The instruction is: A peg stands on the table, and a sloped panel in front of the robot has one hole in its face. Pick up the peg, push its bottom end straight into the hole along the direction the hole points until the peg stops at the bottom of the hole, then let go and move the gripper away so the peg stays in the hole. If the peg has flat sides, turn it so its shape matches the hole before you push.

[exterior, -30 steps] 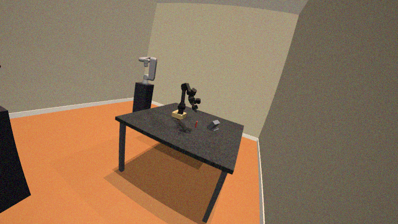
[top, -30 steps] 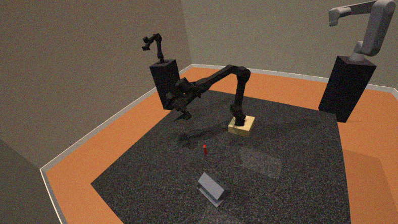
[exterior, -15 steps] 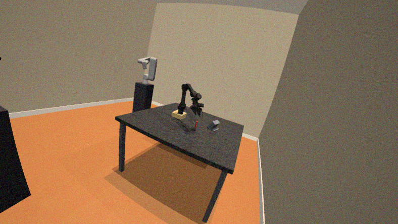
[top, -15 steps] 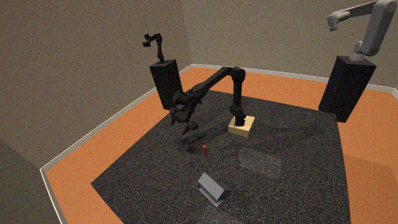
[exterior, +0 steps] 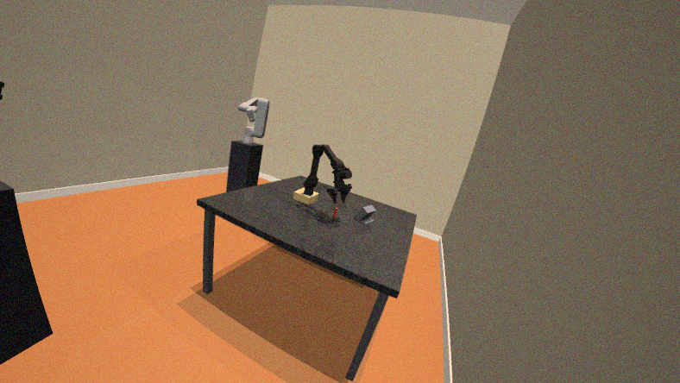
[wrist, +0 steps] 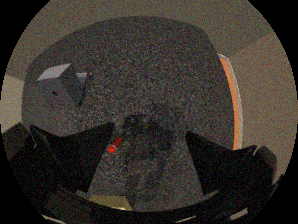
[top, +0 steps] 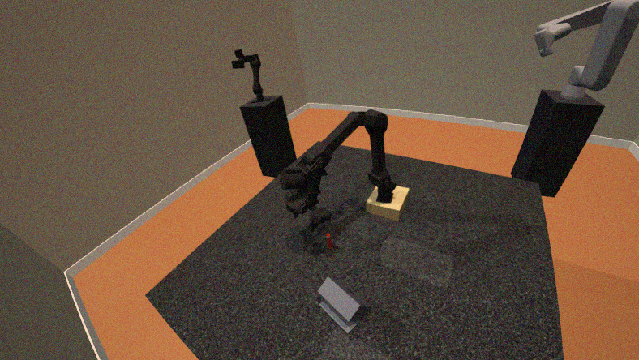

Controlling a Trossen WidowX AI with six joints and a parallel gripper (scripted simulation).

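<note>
My gripper tip is 8 cm to the right of the red peg, 8 cm above it and 2 cm past it. From my gripper tip the other things lie so: grey sloped panel 21 cm to the left, 17 cm ahead, 9 cm below.
</note>
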